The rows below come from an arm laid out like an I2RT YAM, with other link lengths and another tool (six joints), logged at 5 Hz.
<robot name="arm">
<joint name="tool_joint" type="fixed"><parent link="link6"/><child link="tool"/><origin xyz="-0.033 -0.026 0.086" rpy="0 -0.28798 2.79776"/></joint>
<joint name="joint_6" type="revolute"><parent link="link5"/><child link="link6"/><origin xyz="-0.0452 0 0.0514" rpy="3.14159 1.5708 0"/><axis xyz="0 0 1"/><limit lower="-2.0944" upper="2.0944"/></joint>
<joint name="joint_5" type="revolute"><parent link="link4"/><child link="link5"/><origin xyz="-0.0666 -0.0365 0.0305" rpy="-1.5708 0 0"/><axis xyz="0 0 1"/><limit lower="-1.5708" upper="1.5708"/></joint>
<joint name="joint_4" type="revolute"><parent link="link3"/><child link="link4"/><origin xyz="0.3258 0.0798 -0.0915" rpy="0 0 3.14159"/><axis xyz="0 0 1"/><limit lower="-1.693" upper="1.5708"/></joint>
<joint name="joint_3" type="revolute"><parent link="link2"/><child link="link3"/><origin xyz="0 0.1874 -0.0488" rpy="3.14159 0 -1.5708"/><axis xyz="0 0 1"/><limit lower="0" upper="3.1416"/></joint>
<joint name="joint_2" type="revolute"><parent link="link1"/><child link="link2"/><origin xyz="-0.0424 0.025 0.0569" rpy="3.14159 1.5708 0"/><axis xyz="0 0 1"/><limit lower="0" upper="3.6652"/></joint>
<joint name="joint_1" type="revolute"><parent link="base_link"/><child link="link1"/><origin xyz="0 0 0.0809" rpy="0 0 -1.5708"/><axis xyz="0 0 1"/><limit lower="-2.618" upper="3.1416"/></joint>
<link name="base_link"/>
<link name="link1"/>
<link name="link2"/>
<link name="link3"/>
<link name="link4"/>
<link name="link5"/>
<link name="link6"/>
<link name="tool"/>
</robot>
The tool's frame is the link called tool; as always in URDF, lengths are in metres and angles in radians.
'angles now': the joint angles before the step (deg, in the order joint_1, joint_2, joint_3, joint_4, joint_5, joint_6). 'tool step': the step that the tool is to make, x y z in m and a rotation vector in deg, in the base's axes. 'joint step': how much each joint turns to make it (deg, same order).
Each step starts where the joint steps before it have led.
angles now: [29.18, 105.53, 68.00, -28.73, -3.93, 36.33]
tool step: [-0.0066, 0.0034, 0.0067, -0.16, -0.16, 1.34]
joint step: [0.83, -1.48, -0.44, -1.02, -0.01, -0.56]
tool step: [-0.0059, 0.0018, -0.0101, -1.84, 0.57, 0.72]
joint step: [0.99, 1.55, 0.35, -0.24, 1.30, -0.25]
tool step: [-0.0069, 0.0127, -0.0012, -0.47, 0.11, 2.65]
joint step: [1.94, 1.78, 1.97, -0.57, 0.05, -0.79]
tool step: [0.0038, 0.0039, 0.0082, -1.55, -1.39, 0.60]
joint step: [0.75, 0.42, 2.25, -1.55, 1.96, -0.63]
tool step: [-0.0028, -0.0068, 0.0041, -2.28, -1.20, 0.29]
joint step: [0.20, -2.06, -1.30, -1.02, 2.34, -1.05]
